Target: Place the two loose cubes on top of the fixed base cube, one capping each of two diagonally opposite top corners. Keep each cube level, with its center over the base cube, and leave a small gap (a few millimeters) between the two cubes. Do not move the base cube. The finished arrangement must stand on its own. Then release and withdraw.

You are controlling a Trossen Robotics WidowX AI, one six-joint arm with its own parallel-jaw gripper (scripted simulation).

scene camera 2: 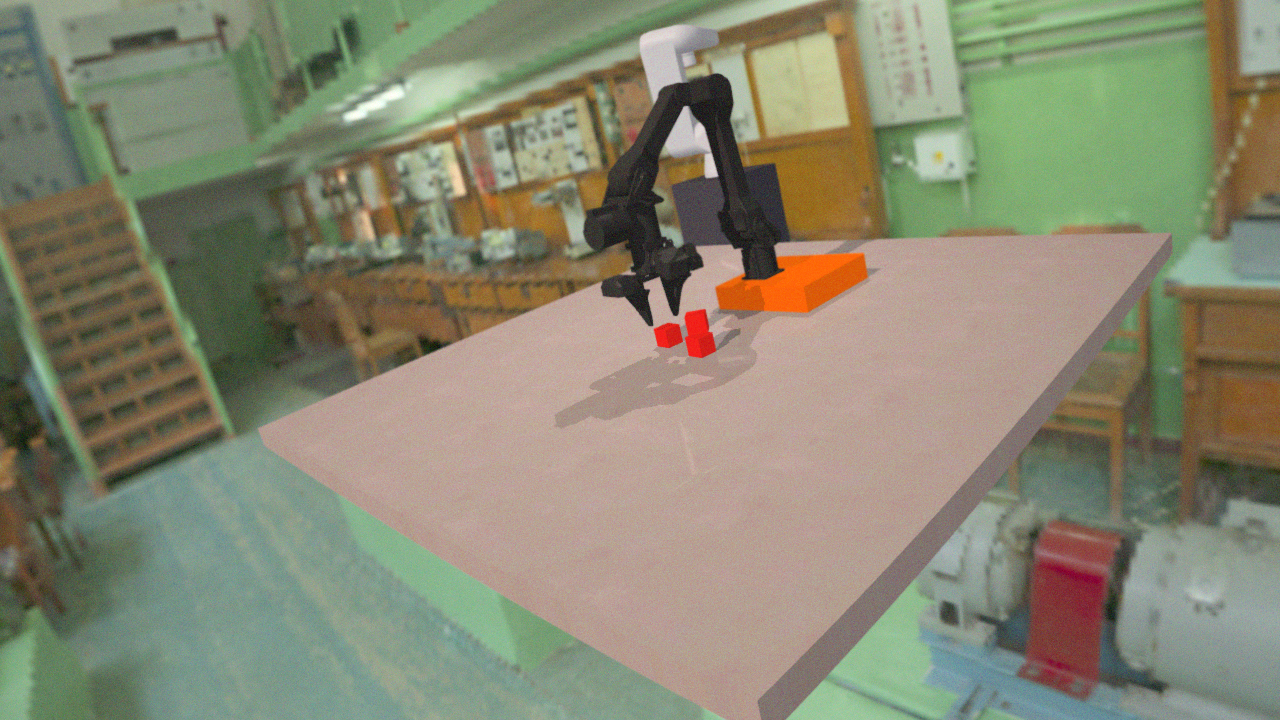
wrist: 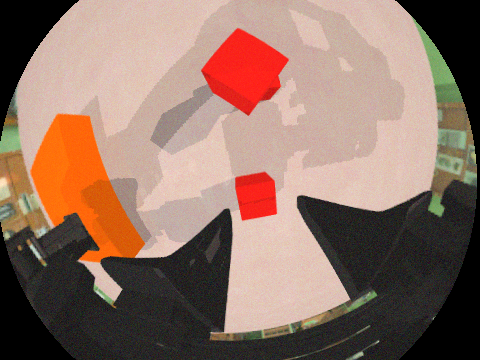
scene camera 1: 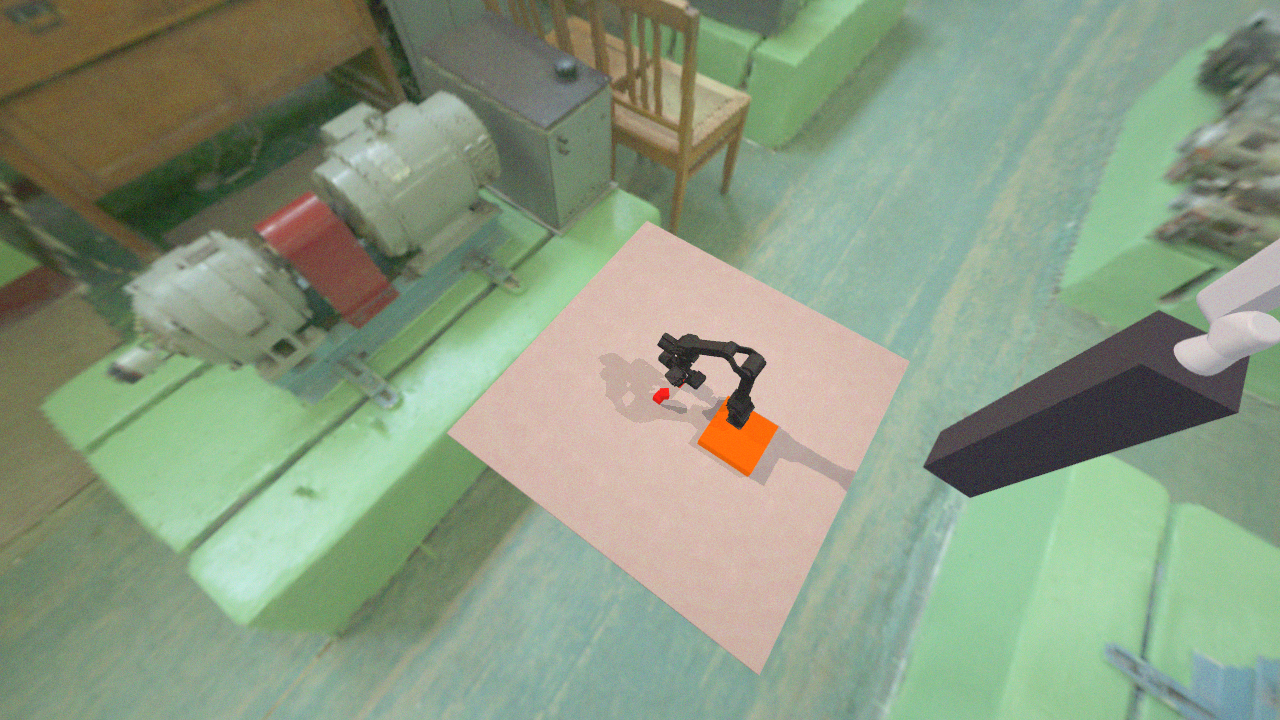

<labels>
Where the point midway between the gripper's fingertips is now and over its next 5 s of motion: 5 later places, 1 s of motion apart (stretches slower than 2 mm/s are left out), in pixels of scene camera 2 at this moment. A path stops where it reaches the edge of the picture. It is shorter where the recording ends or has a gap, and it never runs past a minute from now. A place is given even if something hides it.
My gripper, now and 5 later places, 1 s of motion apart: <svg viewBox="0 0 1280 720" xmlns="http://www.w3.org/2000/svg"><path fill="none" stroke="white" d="M663 320L667 332L656 285L668 285L689 301L693 322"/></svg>
</labels>
